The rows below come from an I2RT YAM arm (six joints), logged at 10 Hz.
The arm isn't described. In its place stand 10 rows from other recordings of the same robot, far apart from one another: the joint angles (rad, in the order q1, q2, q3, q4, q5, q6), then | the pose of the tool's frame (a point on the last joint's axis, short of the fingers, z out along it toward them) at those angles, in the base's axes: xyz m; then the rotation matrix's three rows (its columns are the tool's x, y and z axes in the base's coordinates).
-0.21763, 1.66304, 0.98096, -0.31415, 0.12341, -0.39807 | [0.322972, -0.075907, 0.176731], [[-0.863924, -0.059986, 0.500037], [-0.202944, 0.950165, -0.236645], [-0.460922, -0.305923, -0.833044]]
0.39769, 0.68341, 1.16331, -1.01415, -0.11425, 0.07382 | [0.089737, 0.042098, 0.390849], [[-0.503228, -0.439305, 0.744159], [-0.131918, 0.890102, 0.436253], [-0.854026, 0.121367, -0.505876]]
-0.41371, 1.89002, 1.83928, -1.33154, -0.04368, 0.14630 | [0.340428, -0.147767, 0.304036], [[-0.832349, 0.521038, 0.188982], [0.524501, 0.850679, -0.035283], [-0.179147, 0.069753, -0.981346]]
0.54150, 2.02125, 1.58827, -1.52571, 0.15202, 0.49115 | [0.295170, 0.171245, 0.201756], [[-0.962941, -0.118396, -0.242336], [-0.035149, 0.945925, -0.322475], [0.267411, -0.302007, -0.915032]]
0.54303, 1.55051, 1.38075, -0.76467, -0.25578, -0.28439 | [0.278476, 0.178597, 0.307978], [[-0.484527, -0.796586, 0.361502], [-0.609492, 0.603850, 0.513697], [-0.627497, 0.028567, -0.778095]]
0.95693, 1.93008, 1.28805, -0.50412, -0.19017, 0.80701 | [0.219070, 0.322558, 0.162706], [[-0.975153, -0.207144, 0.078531], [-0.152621, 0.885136, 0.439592], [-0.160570, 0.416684, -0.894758]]
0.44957, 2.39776, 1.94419, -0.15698, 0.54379, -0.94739 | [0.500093, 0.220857, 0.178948], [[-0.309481, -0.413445, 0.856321], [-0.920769, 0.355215, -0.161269], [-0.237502, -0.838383, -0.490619]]
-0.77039, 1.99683, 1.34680, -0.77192, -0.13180, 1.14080 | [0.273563, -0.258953, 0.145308], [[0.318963, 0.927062, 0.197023], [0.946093, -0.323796, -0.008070], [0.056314, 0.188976, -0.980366]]
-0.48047, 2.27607, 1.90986, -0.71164, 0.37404, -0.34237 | [0.430349, -0.238970, 0.188429], [[-0.931776, 0.287434, 0.221753], [0.133241, 0.838973, -0.527609], [-0.337697, -0.462067, -0.820033]]
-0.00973, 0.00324, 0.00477, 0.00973, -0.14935, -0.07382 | [0.110150, 0.004226, 0.175961], [[0.021492, -0.137948, 0.990206], [-0.073145, 0.987564, 0.139167], [-0.997090, -0.075419, 0.011134]]
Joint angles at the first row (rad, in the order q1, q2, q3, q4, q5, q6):
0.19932 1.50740 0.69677 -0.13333 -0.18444 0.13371
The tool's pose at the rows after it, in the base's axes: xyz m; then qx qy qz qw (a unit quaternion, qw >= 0):
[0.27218, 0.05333, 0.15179, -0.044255, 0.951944, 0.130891, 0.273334]
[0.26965, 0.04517, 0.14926, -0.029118, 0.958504, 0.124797, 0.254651]
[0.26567, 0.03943, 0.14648, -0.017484, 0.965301, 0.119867, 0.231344]
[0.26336, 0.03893, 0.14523, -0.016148, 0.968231, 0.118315, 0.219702]
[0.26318, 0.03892, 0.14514, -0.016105, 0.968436, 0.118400, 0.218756]
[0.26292, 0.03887, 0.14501, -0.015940, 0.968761, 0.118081, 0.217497]
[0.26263, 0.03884, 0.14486, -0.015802, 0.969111, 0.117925, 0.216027]
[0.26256, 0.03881, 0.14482, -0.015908, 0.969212, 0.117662, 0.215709]
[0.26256, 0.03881, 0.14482, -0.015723, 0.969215, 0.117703, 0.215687]
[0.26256, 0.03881, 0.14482, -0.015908, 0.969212, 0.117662, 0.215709]
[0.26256, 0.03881, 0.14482, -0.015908, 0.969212, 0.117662, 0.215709]
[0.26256, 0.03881, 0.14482, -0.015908, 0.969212, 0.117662, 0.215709]
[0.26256, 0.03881, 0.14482, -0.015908, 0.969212, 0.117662, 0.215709]
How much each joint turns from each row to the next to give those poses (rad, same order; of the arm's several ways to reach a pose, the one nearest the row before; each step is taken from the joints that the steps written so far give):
-0.02938 -0.00002 0.00723 -0.04311 -0.00001 -0.00039
-0.02785 0.00002 0.00003 -0.04312 0.00000 0.00000
-0.01906 0.00000 0.00000 -0.05111 0.00001 0.00039
-0.00075 0.00000 -0.00004 -0.02438 0.00039 -0.00037
0.00000 0.00002 0.00003 -0.00191 -0.00039 0.00000
-0.00002 -0.00003 -0.00001 -0.00270 0.00038 -0.00002
0.00002 0.00002 0.00002 -0.00304 0.00001 0.00002
-0.00003 0.00000 0.00000 -0.00077 0.00036 -0.00041
0.00000 0.00000 0.00000 0.00000 0.00000 0.00038
0.00000 0.00000 0.00000 0.00000 0.00000 -0.00038
0.00000 0.00000 0.00000 0.00000 0.00000 0.00000
0.00000 0.00000 0.00000 0.00000 0.00000 0.00000
0.00000 0.00000 0.00000 0.00000 0.00000 0.00000

